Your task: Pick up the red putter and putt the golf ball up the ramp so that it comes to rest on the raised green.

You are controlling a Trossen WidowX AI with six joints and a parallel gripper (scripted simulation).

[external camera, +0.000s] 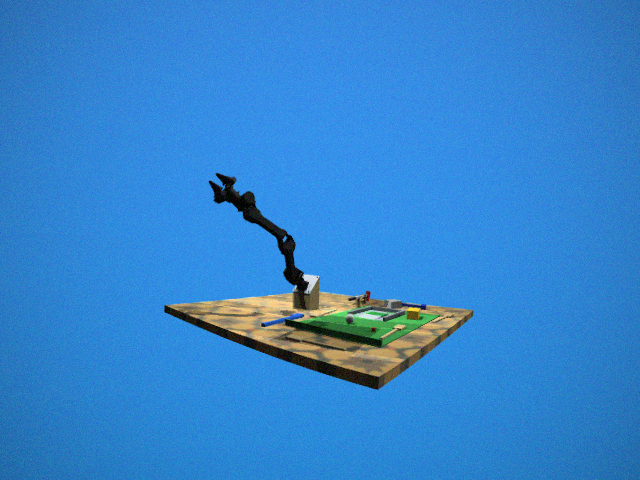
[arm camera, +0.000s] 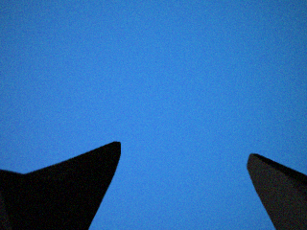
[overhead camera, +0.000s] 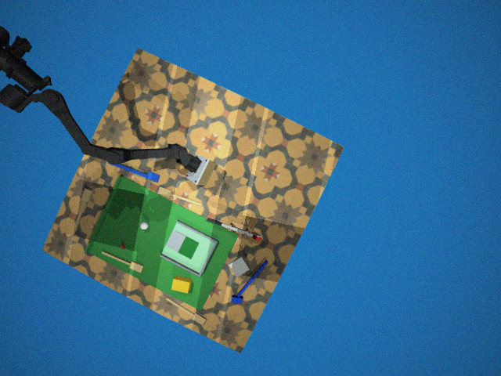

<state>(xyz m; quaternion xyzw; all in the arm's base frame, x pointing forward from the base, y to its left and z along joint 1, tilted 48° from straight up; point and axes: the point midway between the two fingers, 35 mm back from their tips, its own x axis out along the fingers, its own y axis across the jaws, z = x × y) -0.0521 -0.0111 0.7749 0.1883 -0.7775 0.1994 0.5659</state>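
Now: the white golf ball 450 mm ahead of my gripper tip, 500 mm to the left of it and 640 mm below it. The rest, counted from my gripper tip: red putter: 200 mm ahead, 930 mm to the left, 610 mm below; small red marker: 620 mm ahead, 450 mm to the left, 650 mm below; green mat: 500 mm ahead, 620 mm to the left, 660 mm below.
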